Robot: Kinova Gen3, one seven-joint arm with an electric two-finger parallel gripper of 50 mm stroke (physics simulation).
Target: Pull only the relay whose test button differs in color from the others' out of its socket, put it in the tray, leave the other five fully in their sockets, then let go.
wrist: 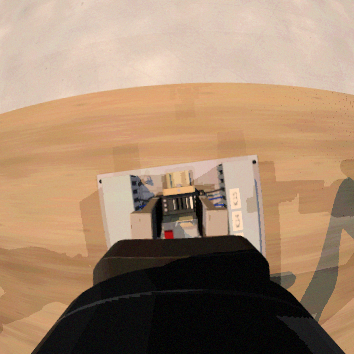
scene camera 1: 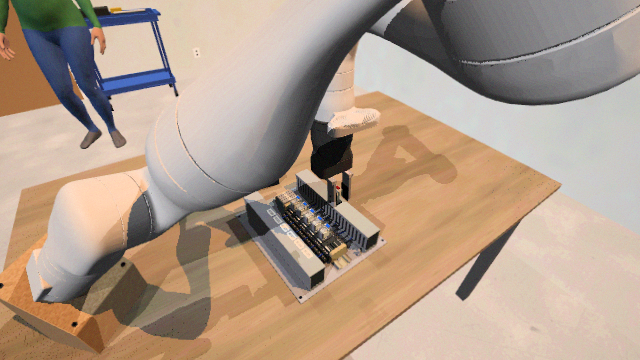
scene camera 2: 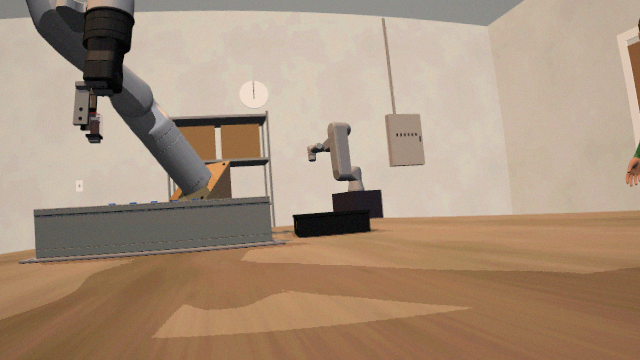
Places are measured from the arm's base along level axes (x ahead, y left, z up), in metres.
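Pixels of known places: gripper, fingertip midpoint: (wrist: 178, 210) (scene camera 1: 338, 200) (scene camera 2: 84, 127); arm's base, origin of the base link: (scene camera 1: 63, 274) (scene camera 2: 196, 181).
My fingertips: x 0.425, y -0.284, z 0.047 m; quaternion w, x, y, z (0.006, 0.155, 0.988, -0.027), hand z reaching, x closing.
Ahead of a thing's pixels: the offset from my fingertips to its middle. "spot": to the spot under its first point.
My gripper (scene camera 1: 339, 191) (scene camera 2: 89, 119) (wrist: 178, 210) is shut on the relay with the red test button @(dx +0.004, dy +0.015, dz -0.001 m) (scene camera 1: 338, 188) (scene camera 2: 93, 114) (wrist: 169, 234). It holds this relay in the air, clear above the relay panel's grey ducts. The other relays, with blue buttons, stand in a row between the ducts; one is the blue-button relay @(dx +0.011, dy +0.040, dz -0.139 m) (scene camera 1: 327, 226) nearest the open-looking socket end. Their blue tops just show over the duct in scene camera 2. The black tray @(spot: dx +0.129, dy +0.343, dz -0.170 m) (scene camera 2: 331, 224) stands on the table beyond the panel's end; the arm hides most or all of it in scene camera 1.
The near duct (scene camera 1: 285, 240) (scene camera 2: 150, 227) and the far duct @(dx +0.108, dy +0.088, dz -0.154 m) (scene camera 1: 361, 221) flank the relay row on the panel's baseplate @(spot: dx -0.126, dy -0.006, dz -0.184 m) (scene camera 1: 301, 294). The arm's wooden base block (scene camera 1: 60, 330) is at the table's left. A person (scene camera 1: 55, 55), a blue cart (scene camera 1: 135, 80) and another robot (scene camera 2: 340, 152) are farther back.
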